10 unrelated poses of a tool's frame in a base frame.
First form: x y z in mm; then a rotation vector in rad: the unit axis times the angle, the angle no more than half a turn.
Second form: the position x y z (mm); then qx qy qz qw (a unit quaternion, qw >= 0). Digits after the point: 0 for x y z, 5 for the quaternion.
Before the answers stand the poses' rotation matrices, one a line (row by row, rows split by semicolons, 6 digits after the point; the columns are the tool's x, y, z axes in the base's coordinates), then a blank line. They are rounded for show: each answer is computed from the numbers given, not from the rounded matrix.
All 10 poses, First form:
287, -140, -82, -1.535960, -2.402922, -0.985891
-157, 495, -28, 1.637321, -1.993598, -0.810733
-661, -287, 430, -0.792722, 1.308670, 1.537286
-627, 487, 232, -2.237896, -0.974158, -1.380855
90, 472, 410, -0.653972, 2.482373, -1.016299
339, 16, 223, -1.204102, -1.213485, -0.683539
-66, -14, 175, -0.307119, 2.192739, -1.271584
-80, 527, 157, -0.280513, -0.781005, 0.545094
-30, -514, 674, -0.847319, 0.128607, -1.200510
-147, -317, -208, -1.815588, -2.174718, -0.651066
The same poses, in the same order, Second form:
-0.476097 0.848030 0.232761; 0.767136 0.271110 0.581379; 0.429923 0.455352 -0.779629
-0.207152 -0.723728 -0.658259; -0.977729 0.129998 0.164761; -0.033670 0.677730 -0.734540
-0.354301 -0.930426 0.093695; 0.241018 0.005953 0.970502; -0.903538 0.366432 0.222140
0.294175 0.701794 0.648804; 0.375854 -0.709093 0.596591; 0.878746 0.068353 -0.472370
-0.820222 -0.273930 0.502194; -0.547457 0.630508 -0.550229; -0.165913 -0.726239 -0.667121
0.274928 0.903958 -0.327528; 0.188384 0.283407 0.940315; 0.942829 -0.320220 -0.092374
-0.805387 0.087139 0.586310; -0.465598 0.519152 -0.716729; -0.366839 -0.850228 -0.377546
0.582507 -0.359016 -0.729241; 0.560681 0.827030 0.040706; 0.588491 -0.432583 0.683045
0.394050 0.764863 0.509616; -0.855455 0.102495 0.507633; 0.336036 -0.635987 0.694694
-0.203034 0.973852 0.101925; 0.869651 0.131509 0.475828; 0.449982 0.185248 -0.873613

287, -140, -82, -0.50804, -0.79480, -0.32610, 0.06202
-157, 495, -28, 0.59106, -0.71967, -0.29267, 0.21697
-661, -287, 430, -0.32311, 0.53341, 0.62660, 0.46738
-627, 487, 232, -0.78671, -0.34245, -0.48542, 0.16786
90, 472, 410, -0.23259, 0.88287, -0.36145, 0.18919
339, 16, 223, -0.52055, -0.52461, -0.29550, 0.60538
-66, -14, 175, -0.11512, 0.82190, -0.47663, 0.28992
-80, 527, 157, -0.13457, -0.37466, 0.26149, 0.87929
-30, -514, 674, -0.38628, 0.05863, -0.54730, 0.74014
-147, -317, -208, -0.62030, -0.74299, -0.22244, 0.11711

